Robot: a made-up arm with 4 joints.
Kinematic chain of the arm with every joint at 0, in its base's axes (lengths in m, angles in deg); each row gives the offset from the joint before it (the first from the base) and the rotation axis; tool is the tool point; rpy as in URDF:
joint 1: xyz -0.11 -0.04 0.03 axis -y
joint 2: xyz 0.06 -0.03 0 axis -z
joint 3: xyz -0.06 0 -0.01 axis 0.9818 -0.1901 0.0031
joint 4: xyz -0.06 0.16 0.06 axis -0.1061 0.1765 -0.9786
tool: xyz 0 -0.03 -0.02 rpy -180 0 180
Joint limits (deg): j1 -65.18..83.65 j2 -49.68..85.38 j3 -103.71..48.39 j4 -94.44..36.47
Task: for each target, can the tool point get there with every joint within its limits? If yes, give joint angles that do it. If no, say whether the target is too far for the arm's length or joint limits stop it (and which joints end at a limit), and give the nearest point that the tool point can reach.
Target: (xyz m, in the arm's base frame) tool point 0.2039 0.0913 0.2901
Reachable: no: too far | nearest point 0.0641 0.0315 0.1743 | short by 0.191 m
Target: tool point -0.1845 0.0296 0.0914
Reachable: yes | joints -31.76 -14.35 -8.68 12.35
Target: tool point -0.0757 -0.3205 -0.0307
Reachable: no: joint limits stop it (at a limit: joint 2, joint 3, joint 4) | nearest point -0.0356 -0.1694 -0.1016 | short by 0.172 m
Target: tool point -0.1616 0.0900 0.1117
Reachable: yes | joints 56.84 49.52 33.77 11.07
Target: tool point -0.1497 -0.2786 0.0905
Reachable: no: joint limits stop it (at a limit: joint 2, joint 3, joint 4) | nearest point -0.1860 -0.1454 0.1458 | short by 0.149 m
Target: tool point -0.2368 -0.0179 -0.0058
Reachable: yes | joints -31.16 -21.25 -62.64 -7.10
